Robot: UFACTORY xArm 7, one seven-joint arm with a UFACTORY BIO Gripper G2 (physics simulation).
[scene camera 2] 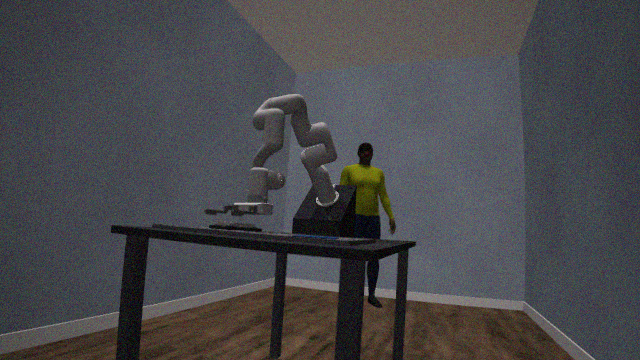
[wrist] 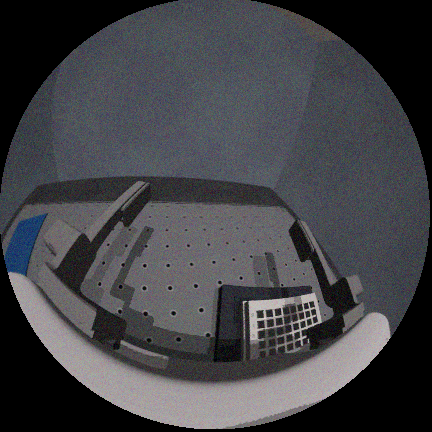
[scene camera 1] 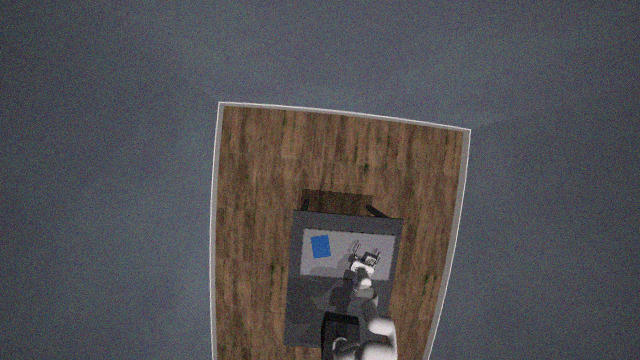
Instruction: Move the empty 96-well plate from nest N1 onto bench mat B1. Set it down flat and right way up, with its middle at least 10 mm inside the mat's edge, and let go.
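Frame: origin at the arm's base, x left, y ahead, z down, level; millimetres.
Where they show: hand at its tool point: (scene camera 2: 223,212) (wrist: 227,223) (scene camera 1: 368,251); arm's base at its link origin: (scene camera 2: 327,199).
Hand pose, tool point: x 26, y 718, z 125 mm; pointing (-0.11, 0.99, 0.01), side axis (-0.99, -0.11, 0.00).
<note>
Things, the pixels of their top centre, and the offset from my tool point. Level surfaces: height alone.
- white 96-well plate at its top centre: (wrist: 296,358) (scene camera 2: 235,222) (scene camera 1: 369,265) dx -59, dy -117, dz +30 mm
- dark nest N1 at its top centre: (wrist: 284,359) (scene camera 2: 236,226) dx -57, dy -118, dz +44 mm
- blue bench mat B1 at its surface level: dz +59 mm
- light grey perforated board at its surface level: dz +59 mm
The white 96-well plate (wrist: 285,322) (scene camera 1: 370,259) sits flat and right way up in the dark nest N1 (wrist: 229,320) (scene camera 2: 256,229). My gripper (wrist: 220,212) (scene camera 1: 367,247) (scene camera 2: 221,212) is open and empty. It hangs above the table, and its fingers reach out level past the plate, higher than the nest. In the wrist view the plate is low and right of centre, between the bases of the fingers, with its near part hidden by the gripper body. The blue bench mat B1 (scene camera 1: 320,246) (wrist: 24,245) (scene camera 2: 320,237) lies flat to the left, apart from the gripper.
A light grey perforated board (scene camera 1: 335,265) (wrist: 190,250) lies under the nest and the mat on the dark table (scene camera 1: 305,305) (scene camera 2: 190,241). The black arm mount (scene camera 1: 340,325) (scene camera 2: 325,220) stands on the table. A person in a yellow top (scene camera 2: 366,190) stands behind the table.
</note>
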